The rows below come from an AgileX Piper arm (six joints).
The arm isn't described. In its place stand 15 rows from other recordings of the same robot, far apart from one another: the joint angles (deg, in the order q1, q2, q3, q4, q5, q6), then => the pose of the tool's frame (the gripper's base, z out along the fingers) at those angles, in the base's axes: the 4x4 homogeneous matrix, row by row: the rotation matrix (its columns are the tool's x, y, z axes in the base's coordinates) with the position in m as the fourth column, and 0 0 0 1 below.
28.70, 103.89, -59.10, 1.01, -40.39, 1.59 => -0.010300 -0.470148 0.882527 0.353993; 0.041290 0.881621 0.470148 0.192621; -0.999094 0.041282 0.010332 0.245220; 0 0 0 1
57.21, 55.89, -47.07, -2.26, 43.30, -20.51 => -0.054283 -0.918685 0.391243 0.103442; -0.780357 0.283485 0.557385 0.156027; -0.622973 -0.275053 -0.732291 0.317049; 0 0 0 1
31.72, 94.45, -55.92, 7.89, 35.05, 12.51 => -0.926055 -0.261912 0.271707 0.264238; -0.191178 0.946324 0.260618 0.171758; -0.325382 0.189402 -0.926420 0.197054; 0 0 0 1
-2.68, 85.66, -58.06, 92.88, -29.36, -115.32 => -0.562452 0.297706 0.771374 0.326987; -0.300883 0.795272 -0.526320 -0.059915; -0.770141 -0.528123 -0.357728 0.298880; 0 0 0 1
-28.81, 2.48, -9.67, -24.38, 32.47, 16.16 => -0.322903 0.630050 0.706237 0.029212; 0.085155 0.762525 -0.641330 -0.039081; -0.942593 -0.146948 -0.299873 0.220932; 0 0 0 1
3.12, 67.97, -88.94, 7.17, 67.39, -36.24 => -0.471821 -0.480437 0.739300 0.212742; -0.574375 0.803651 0.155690 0.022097; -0.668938 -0.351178 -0.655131 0.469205; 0 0 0 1
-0.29, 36.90, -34.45, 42.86, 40.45, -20.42 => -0.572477 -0.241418 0.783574 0.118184; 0.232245 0.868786 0.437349 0.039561; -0.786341 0.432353 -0.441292 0.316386; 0 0 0 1
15.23, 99.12, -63.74, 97.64, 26.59, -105.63 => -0.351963 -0.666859 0.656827 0.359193; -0.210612 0.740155 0.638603 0.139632; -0.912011 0.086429 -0.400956 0.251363; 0 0 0 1
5.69, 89.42, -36.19, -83.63, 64.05, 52.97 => -0.952287 0.019295 0.304595 0.245815; -0.269071 0.417967 -0.867701 -0.057230; -0.144053 -0.908257 -0.392833 0.197648; 0 0 0 1
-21.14, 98.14, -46.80, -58.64, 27.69, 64.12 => -0.734925 0.624718 0.263841 0.273246; 0.432329 0.731358 -0.527453 -0.144370; -0.522472 -0.273573 -0.807577 0.157360; 0 0 0 1
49.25, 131.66, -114.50, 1.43, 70.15, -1.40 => -0.634685 -0.769633 0.069565 0.310724; -0.761028 0.638137 0.116694 0.363886; -0.134204 0.021123 -0.990729 0.186815; 0 0 0 1
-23.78, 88.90, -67.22, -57.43, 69.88, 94.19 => 0.067916 0.986299 -0.150338 0.242267; 0.579921 -0.161642 -0.798476 -0.185441; -0.811837 -0.032955 -0.582954 0.302114; 0 0 0 1
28.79, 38.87, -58.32, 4.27, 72.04, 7.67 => -0.720289 -0.414845 0.555956 0.071219; -0.217987 0.896231 0.386331 0.046491; -0.658533 0.157079 -0.735976 0.387099; 0 0 0 1
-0.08, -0.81, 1.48, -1.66, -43.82, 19.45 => 0.703488 -0.244630 0.667279 0.026180; 0.312154 0.949839 0.019126 0.001789; -0.638486 0.194839 0.744562 0.266213; 0 0 0 1
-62.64, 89.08, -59.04, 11.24, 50.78, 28.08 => 0.133403 0.959126 0.249562 0.147054; 0.983367 -0.096783 -0.153698 -0.254280; -0.123262 0.265915 -0.956084 0.232755; 0 0 0 1
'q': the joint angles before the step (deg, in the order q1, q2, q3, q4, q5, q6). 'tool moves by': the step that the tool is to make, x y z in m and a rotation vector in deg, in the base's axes. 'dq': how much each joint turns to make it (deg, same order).
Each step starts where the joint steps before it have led.
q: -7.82, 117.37, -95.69, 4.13, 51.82, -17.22
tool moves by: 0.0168, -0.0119, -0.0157, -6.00, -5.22, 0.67
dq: -0.33, 3.02, -0.56, -5.71, -8.47, 0.64
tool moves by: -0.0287, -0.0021, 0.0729, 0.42, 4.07, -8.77
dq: 0.00, -7.10, -5.70, -4.13, 17.42, 9.52
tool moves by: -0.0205, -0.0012, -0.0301, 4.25, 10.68, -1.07
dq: -1.11, -0.28, 6.05, 2.97, 5.39, -0.95
